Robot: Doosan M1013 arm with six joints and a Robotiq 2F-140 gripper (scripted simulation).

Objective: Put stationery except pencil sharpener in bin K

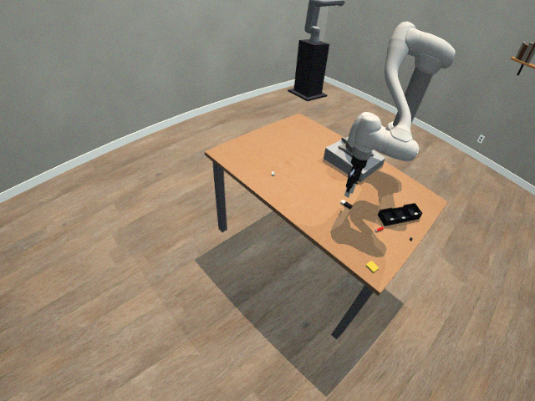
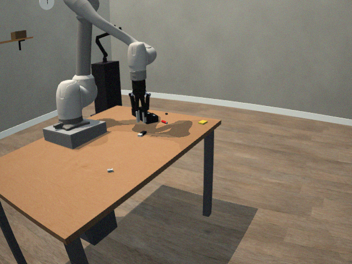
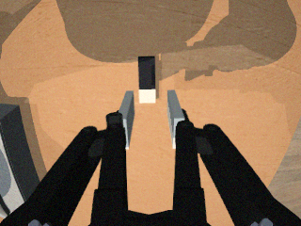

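Now: the black-and-white eraser 10 cm below my hand. The rest, counted from my hand: black three-compartment bin: 20 cm behind, 25 cm to the left, 9 cm below; then small red cylinder: 1 cm behind, 23 cm to the left, 10 cm below; then small black round thing: 11 cm behind, 39 cm to the left, 11 cm below.
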